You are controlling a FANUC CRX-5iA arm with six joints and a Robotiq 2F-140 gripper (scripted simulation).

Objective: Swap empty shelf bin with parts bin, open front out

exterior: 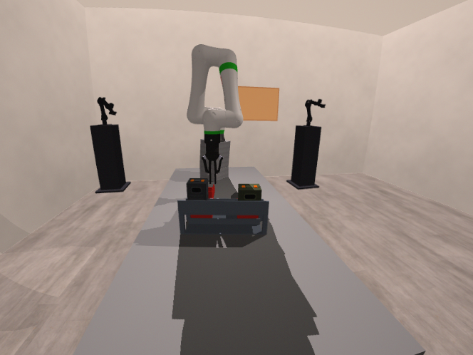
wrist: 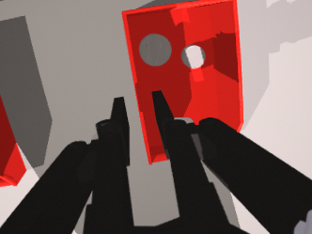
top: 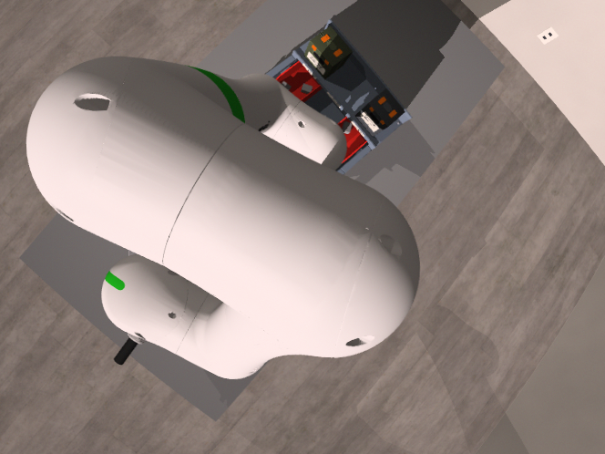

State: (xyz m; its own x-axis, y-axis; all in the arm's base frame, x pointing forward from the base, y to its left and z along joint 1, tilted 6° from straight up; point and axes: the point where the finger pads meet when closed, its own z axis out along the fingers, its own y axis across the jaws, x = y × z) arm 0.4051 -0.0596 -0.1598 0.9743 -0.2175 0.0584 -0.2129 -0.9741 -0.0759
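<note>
The grey disc is 120 mm below my hand, 30 mm to the right of it and 30 mm ahead of it. The rest, counted from my hand: grey shelf (260 mm ahead, 60 mm below, 30 mm to the left); then grey part (280 mm ahead, 120 mm to the left, 110 mm below).
</note>
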